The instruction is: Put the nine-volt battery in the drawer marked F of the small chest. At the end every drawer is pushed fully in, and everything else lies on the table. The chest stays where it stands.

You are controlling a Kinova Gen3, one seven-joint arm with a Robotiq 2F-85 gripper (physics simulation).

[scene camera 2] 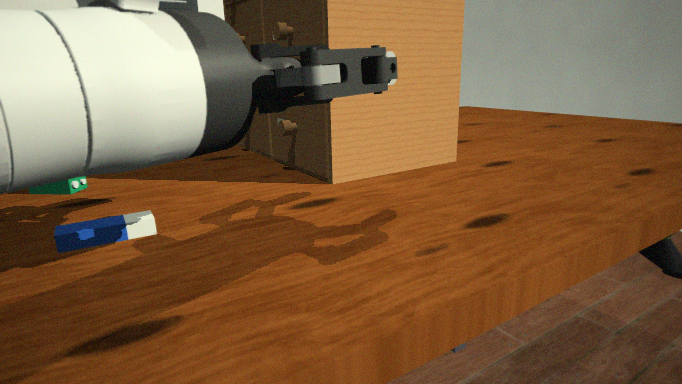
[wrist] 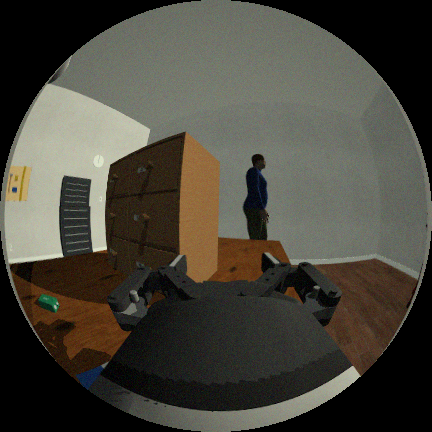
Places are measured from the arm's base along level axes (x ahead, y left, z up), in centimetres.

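Where they show: gripper, between the fingertips: (scene camera 2: pixel 340 72) (wrist: pixel 223 262).
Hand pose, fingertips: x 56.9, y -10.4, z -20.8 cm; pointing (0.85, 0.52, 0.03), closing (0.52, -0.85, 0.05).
Things, the pixels of their top centre, and the offset from my fingertips.
- green nine-volt battery, centre of its top: (scene camera 2: pixel 57 174) dz -9.9, dx -25.0, dy +19.7 cm
- wooden chest, centre of its top: (wrist: pixel 158 160) dz +20.6, dx +8.1, dy +27.0 cm
- white block, centre of its top: (scene camera 2: pixel 105 222) dz -10.4, dx -18.1, dy +2.4 cm
The green nine-volt battery (scene camera 2: pixel 59 187) (wrist: pixel 48 302) with two round terminals lies on the table; in the scene view the arm partly hides it. The wooden chest (scene camera 2: pixel 395 115) (wrist: pixel 200 210) stands on the table with two columns of knobbed drawers, and the drawers that show look pushed in. The letters on the drawer labels are too small to read. My gripper (wrist: pixel 223 262) is open and empty, level above the table. In the scene view it points along the chest's near side, in front of its side panel. In the wrist view its left finger is close to the chest's lower front corner.
A blue and white block (scene camera 2: pixel 102 231) (wrist: pixel 90 377) lies on the table nearer the scene camera than the battery. The table edge (scene camera 2: pixel 500 300) runs along the near right side. A person (wrist: pixel 257 197) stands beyond the table. A dark cabinet (wrist: pixel 75 216) stands by the far left wall.
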